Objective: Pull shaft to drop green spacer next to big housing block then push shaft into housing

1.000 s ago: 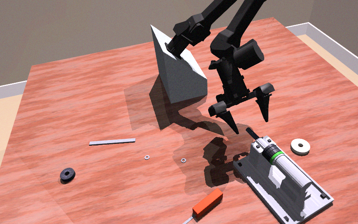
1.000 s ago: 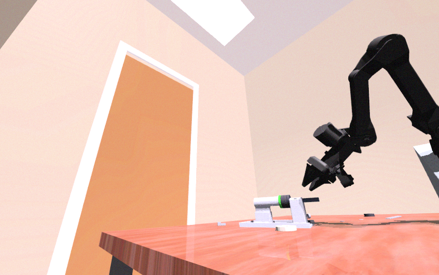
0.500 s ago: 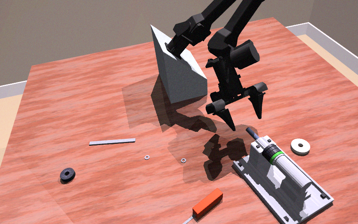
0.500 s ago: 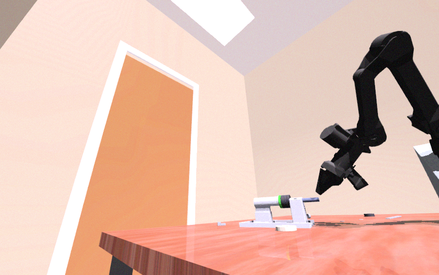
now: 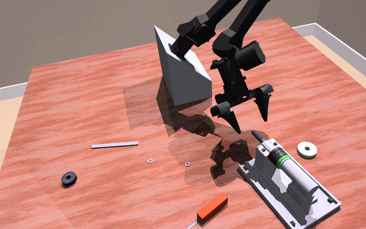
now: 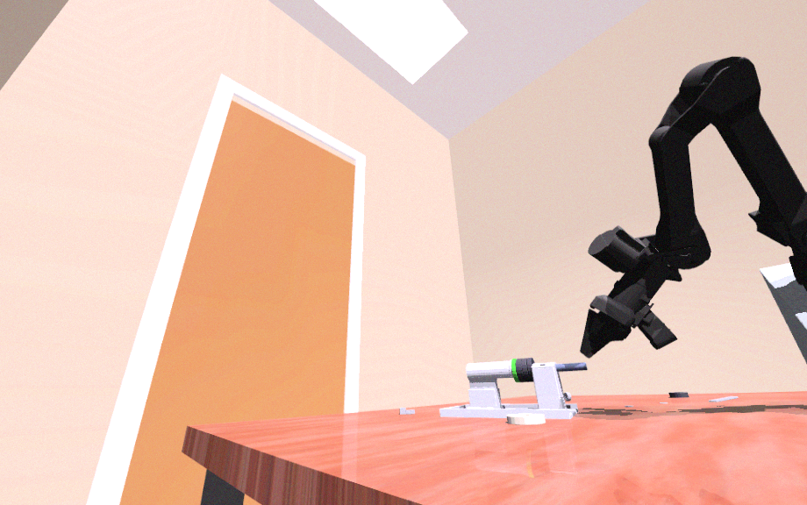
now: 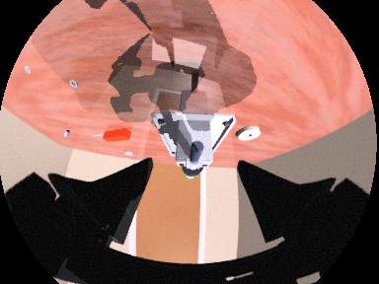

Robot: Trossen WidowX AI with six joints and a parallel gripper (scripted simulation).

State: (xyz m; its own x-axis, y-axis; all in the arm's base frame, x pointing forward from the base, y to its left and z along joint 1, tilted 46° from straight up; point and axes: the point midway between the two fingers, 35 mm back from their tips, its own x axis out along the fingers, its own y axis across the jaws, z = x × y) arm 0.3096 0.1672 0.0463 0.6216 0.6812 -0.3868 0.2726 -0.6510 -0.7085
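My gripper tip is 80 mm short of the dark shaft, 20 mm to the right of it and 20 mm above it. Also, from my gripper tip: green spacer 120 mm ahead, 40 mm to the left, 20 mm below; black spacer 110 mm ahead, 30 mm to the left, 20 mm below; red-handled tool 180 mm ahead, 210 mm to the right, 90 mm below.
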